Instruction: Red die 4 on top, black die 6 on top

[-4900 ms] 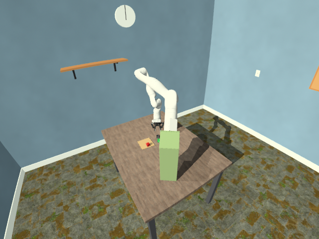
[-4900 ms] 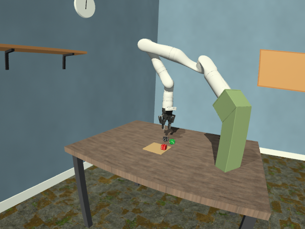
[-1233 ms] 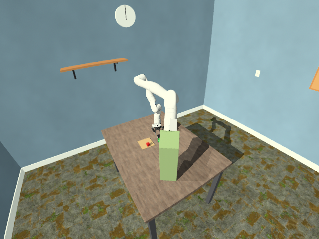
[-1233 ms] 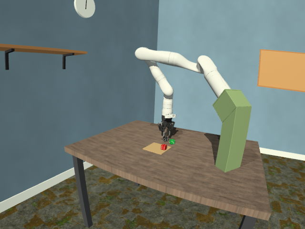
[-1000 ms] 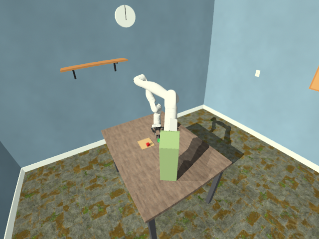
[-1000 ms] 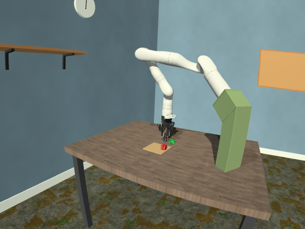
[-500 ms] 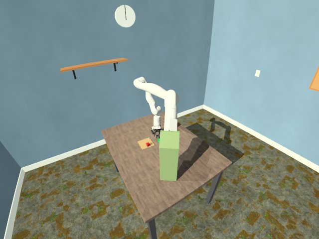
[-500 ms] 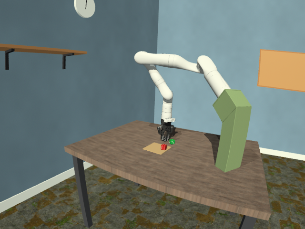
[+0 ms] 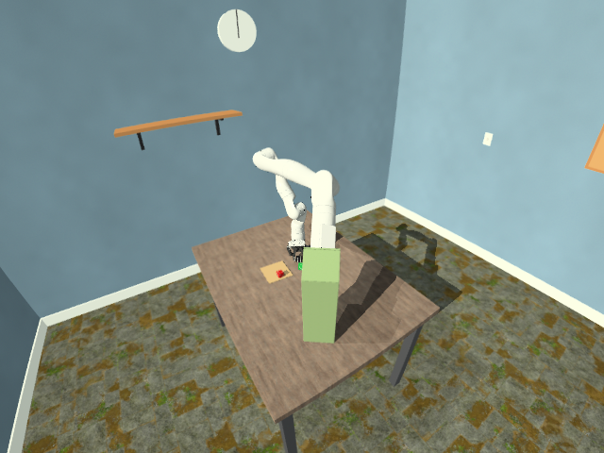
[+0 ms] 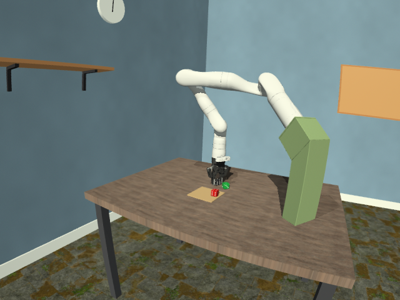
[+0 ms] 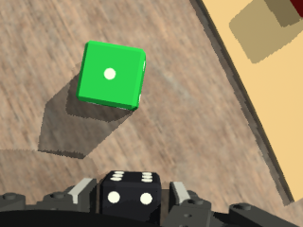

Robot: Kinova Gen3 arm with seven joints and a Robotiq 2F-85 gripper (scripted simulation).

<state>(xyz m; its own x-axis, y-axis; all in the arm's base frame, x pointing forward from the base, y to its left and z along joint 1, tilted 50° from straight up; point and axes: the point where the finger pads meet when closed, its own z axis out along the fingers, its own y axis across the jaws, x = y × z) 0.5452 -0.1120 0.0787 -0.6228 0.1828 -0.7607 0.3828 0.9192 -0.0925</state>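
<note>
Right now my hand is right at the black die. Also, from my hand: tan mat: 16 cm to the left, 2 cm below, 1 cm behind; then green die: 6 cm behind, 2 cm to the left; then red die: 16 cm to the left, 6 cm behind.
</note>
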